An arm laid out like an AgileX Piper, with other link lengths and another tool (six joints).
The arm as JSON. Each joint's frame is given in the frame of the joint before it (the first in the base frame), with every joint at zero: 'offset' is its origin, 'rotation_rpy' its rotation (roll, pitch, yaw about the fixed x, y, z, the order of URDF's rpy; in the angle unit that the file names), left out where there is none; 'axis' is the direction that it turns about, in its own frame. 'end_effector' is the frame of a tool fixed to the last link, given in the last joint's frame.
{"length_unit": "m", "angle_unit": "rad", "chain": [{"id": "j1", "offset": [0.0, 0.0, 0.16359], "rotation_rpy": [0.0, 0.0, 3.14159], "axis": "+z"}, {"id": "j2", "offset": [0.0, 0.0, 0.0], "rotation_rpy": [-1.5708, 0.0, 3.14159], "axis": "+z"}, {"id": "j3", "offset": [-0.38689, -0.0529, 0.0], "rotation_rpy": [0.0, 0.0, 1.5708], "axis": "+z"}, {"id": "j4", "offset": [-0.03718, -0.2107, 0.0], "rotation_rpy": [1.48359, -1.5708, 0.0], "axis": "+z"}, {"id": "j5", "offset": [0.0, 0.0, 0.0], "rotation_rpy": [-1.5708, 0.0, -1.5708], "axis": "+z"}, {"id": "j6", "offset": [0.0, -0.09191, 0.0], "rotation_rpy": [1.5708, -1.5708, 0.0], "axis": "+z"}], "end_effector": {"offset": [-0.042, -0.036, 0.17], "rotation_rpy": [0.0, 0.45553, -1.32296]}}
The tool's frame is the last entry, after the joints.
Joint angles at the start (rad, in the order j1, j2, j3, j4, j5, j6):
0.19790 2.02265 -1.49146 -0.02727 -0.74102 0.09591
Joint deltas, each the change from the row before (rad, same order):
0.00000 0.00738 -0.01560 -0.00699 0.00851 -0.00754
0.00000 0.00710 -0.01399 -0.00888 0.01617 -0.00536
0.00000 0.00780 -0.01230 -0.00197 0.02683 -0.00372
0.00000 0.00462 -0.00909 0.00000 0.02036 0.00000
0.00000 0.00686 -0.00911 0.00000 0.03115 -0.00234
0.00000 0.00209 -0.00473 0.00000 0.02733 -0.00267
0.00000 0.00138 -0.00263 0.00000 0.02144 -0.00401
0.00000 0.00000 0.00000 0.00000 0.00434 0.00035
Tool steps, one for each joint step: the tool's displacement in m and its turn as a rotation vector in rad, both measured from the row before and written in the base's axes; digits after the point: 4 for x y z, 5 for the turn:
0.0028 0.0013 0.0005 -0.01340 -0.00255 0.00054
0.0029 0.0016 -0.0021 -0.01499 0.00631 0.00161
0.0035 0.0006 -0.0065 -0.01011 0.02061 -0.00127
0.0022 0.0002 -0.0043 -0.00349 0.01549 -0.00084
0.0030 0.0002 -0.0086 -0.00845 0.02768 -0.00183
0.0013 -0.0001 -0.0064 -0.00788 0.02350 -0.00168
0.0008 -0.0002 -0.0052 -0.00819 0.01882 -0.00162
0.0000 0.0000 -0.0012 -0.00059 0.00431 -0.00012

